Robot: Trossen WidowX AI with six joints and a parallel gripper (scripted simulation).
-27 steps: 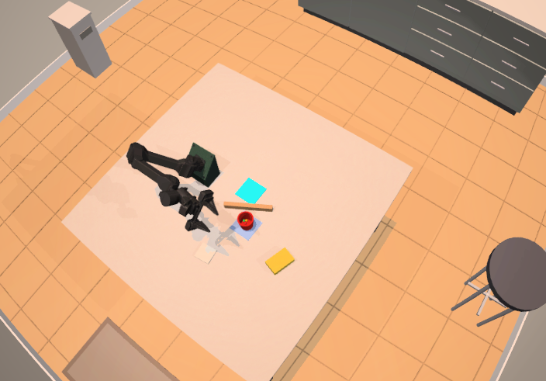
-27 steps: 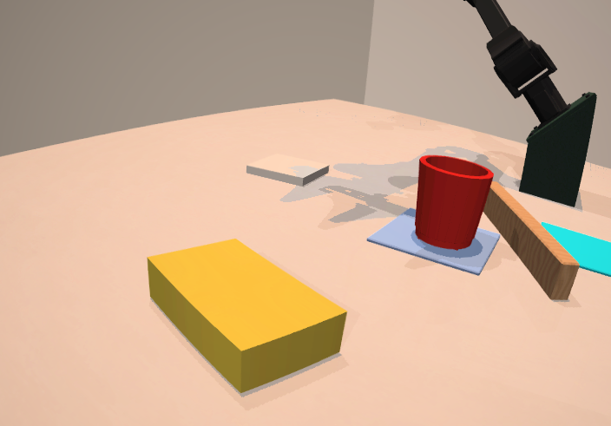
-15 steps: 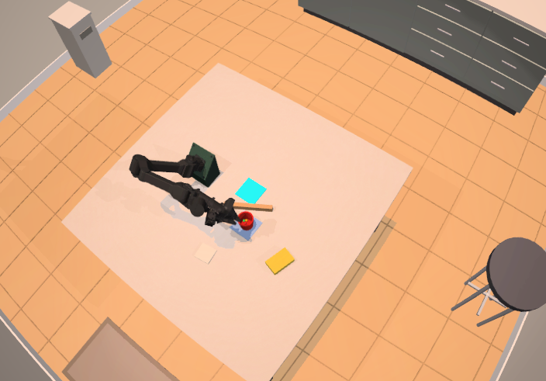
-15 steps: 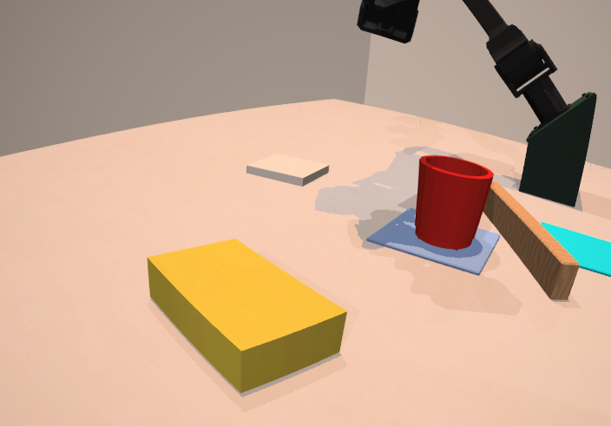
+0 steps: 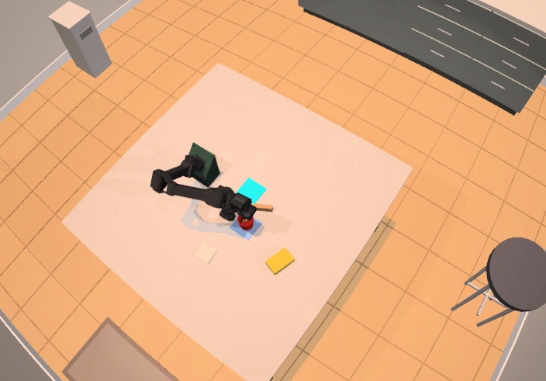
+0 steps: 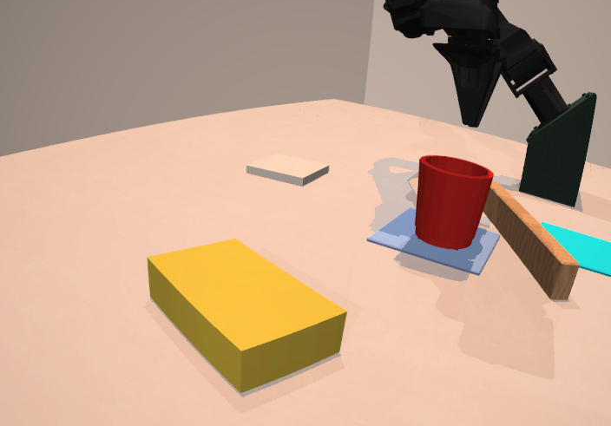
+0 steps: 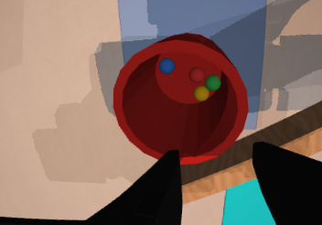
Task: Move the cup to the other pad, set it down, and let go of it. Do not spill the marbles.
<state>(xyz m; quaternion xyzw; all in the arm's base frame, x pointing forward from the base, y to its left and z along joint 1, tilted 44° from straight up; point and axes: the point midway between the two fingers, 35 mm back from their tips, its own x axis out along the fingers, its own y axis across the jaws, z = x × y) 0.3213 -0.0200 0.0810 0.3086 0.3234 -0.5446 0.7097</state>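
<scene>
Now: gripper tip 2 cm short of the red cup and 7 cm above it. Round my gripper tip: yellow block: 25 cm ahead, 5 cm to the right, 10 cm below; then wooden bar: 3 cm behind, 7 cm to the left, 10 cm below; then cyan pad: 8 cm behind, 14 cm to the left, 12 cm below.
</scene>
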